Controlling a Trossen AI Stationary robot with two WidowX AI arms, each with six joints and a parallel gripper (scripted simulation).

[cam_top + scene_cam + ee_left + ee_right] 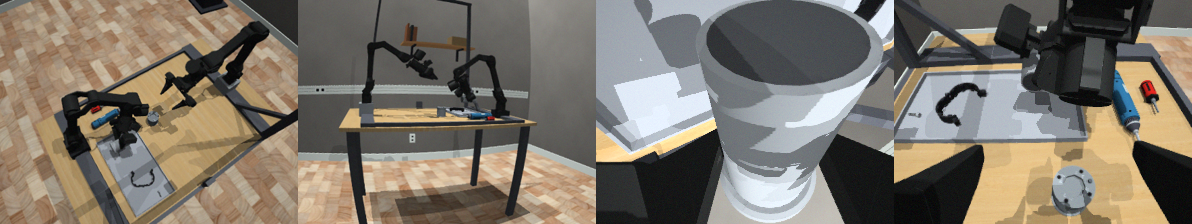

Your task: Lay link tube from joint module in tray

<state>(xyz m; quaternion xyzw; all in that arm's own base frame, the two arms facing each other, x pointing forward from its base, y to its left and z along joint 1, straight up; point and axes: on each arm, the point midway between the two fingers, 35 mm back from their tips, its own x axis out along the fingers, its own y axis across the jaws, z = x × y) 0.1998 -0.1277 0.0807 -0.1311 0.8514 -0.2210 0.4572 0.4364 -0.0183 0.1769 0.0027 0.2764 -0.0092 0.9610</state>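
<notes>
Right now the grey tray is 12 cm behind my left hand, 1 cm to the right of it and 13 cm below it. The rest, counted from my left hand: small red tool 27 cm ahead, 5 cm to the left, 12 cm below; joint module 7 cm ahead, 21 cm to the right, 10 cm below; grey link tube 1 cm behind, 2 cm below.
</notes>
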